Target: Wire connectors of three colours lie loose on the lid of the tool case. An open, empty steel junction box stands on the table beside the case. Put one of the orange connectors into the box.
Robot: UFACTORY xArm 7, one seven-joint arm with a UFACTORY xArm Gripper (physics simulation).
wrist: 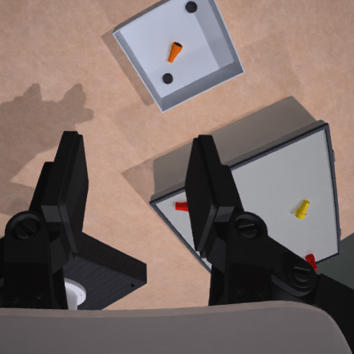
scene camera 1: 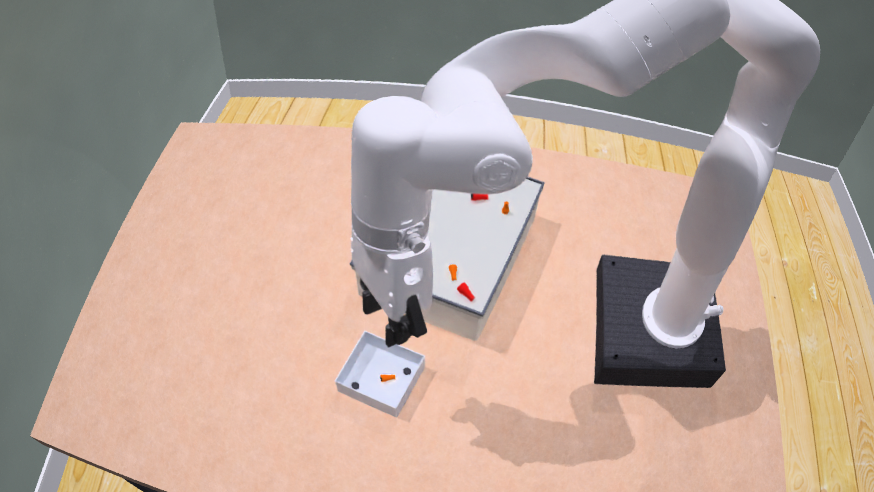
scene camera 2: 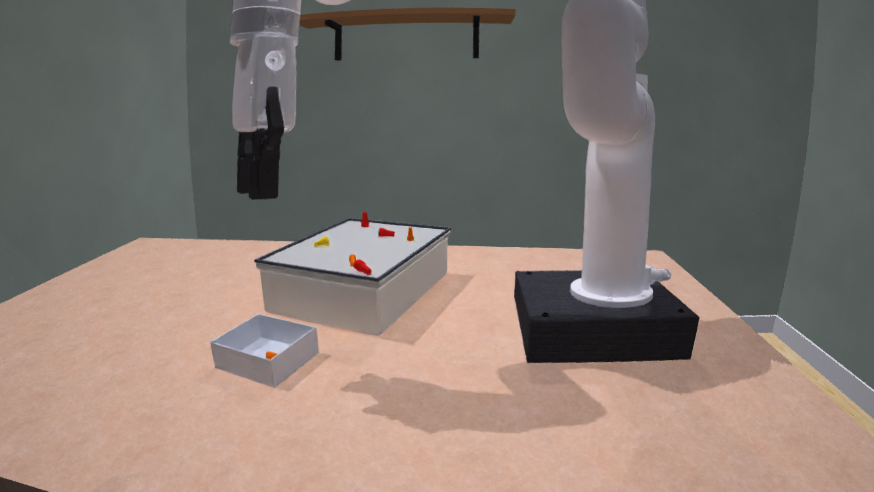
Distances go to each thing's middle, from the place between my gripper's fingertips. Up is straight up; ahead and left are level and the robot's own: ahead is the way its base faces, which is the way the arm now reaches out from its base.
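My gripper: 4 cm to the left of the steel junction box [scene camera 2: 241, 351], 2 cm short of it, 20 cm above it. Tool case [scene camera 2: 317, 284], from my hand: 28 cm to the right, 10 cm behind, 18 cm below.
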